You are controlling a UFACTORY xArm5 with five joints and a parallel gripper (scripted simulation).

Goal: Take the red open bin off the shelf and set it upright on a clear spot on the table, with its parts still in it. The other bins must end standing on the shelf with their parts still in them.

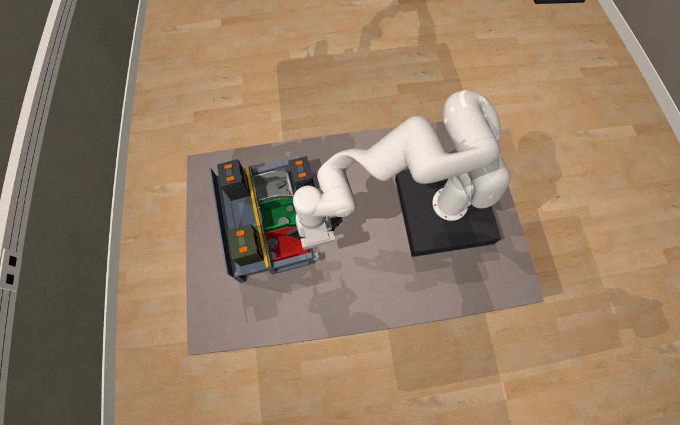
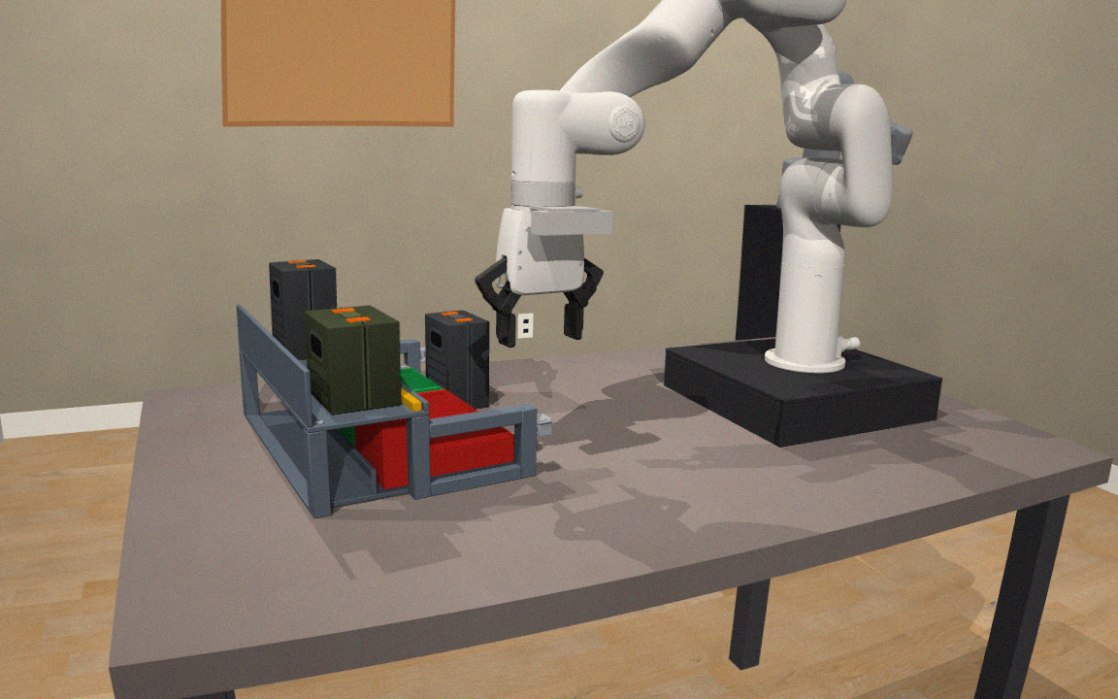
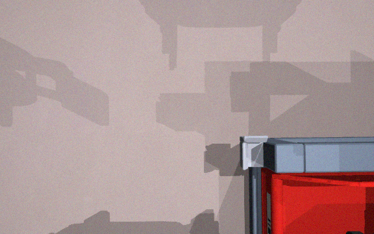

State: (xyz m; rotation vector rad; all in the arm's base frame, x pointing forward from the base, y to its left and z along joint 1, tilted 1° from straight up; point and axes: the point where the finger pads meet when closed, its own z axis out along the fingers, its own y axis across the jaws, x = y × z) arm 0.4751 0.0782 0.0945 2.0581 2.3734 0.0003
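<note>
Now: hand 13 cm short of the red open bin, 12 cm above it and 1 cm to the left of it. Round my hand: green bin (15 cm ahead, 12 cm to the right, 12 cm below); grey shelf (17 cm ahead, 12 cm to the right, 9 cm below); grey disc (17 cm ahead, 14 cm below, 2 cm to the left).
</note>
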